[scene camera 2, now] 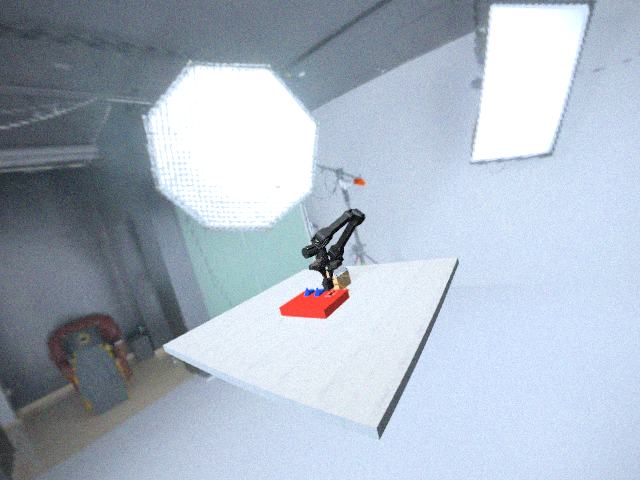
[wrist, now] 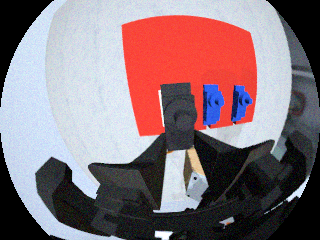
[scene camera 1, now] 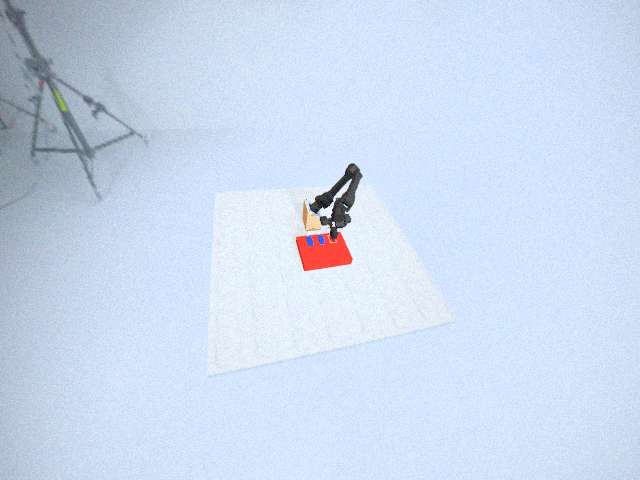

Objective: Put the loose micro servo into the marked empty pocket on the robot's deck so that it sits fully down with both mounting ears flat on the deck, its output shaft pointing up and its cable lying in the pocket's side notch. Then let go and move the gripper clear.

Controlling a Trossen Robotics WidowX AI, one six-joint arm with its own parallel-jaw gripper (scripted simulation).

same spot on red deck: (wrist: 171, 49) = (scene camera 1: 335, 251)
